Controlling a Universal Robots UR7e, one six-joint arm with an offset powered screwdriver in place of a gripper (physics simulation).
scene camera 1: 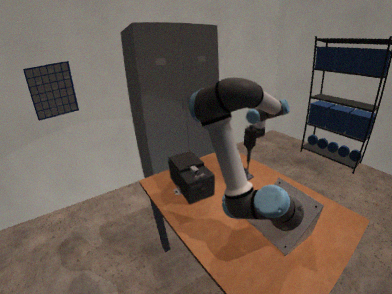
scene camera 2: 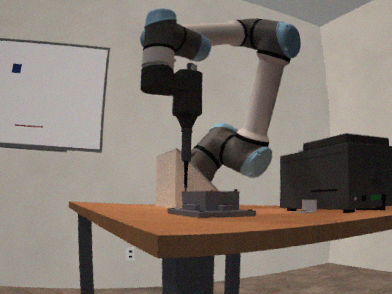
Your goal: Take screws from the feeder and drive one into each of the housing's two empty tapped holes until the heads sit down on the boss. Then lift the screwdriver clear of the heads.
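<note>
The black screwdriver (scene camera 1: 248, 169) (scene camera 2: 185, 188) hangs upright from the arm's wrist. In scene camera 2 its thin bit reaches down to the top left part of the grey housing (scene camera 1: 250, 176) (scene camera 2: 212, 201), with its tip at the top edge. No screw can be made out at the tip, and the holes in the top do not show. A small dark bump stands at the housing's top right corner in scene camera 2. In scene camera 1 the arm partly hides the housing. The black screw feeder (scene camera 1: 199, 186) (scene camera 2: 317, 175) stands on the table, well away from the bit.
The arm stands on a wedge-shaped mount (scene camera 1: 285, 242) (scene camera 2: 169, 180) on the orange-brown table (scene camera 1: 345, 225) (scene camera 2: 125, 220). A small light block (scene camera 2: 309, 205) sits beside the feeder. A grey cabinet (scene camera 1: 172, 90) and a shelf rack (scene camera 1: 352, 41) stand beyond the table.
</note>
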